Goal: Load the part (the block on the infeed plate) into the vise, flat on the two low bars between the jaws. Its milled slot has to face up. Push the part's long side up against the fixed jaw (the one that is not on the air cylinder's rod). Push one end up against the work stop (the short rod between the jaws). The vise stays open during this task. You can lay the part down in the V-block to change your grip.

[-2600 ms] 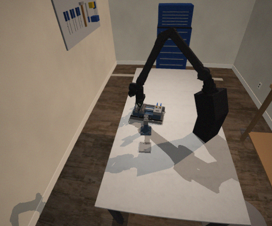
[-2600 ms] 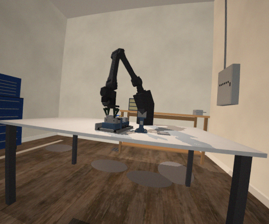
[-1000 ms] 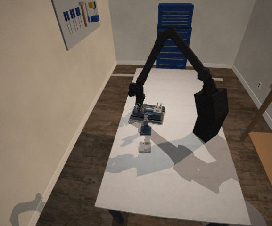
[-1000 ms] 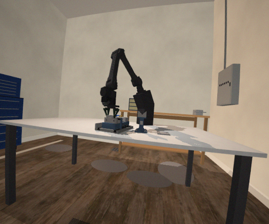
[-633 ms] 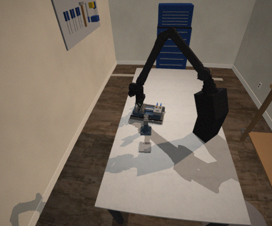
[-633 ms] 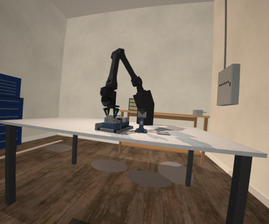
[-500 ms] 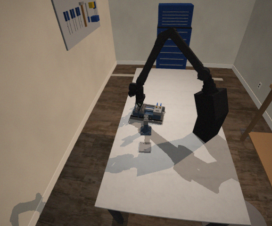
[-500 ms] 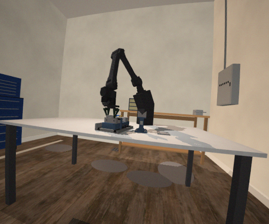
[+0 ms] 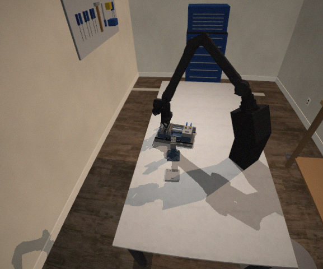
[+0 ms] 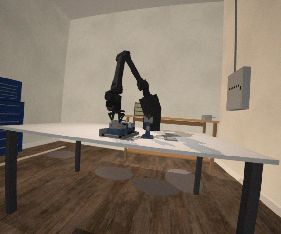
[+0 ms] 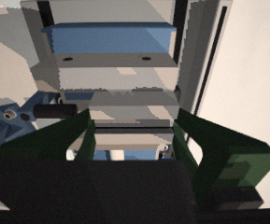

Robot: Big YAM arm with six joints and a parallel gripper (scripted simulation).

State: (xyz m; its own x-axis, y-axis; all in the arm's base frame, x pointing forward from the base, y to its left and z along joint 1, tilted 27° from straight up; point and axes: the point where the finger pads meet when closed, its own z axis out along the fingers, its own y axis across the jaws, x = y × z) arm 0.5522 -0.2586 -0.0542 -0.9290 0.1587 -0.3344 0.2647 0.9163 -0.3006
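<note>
Now: hand right at the part. From my hand the other things lie so: moving jaw 30 mm behind, 30 mm to the left, 20 mm below; then fixed jaw 30 mm ahead, 10 mm to the left, 20 mm below; then work stop rod 20 mm ahead, 60 mm to the left, 10 mm below.
</note>
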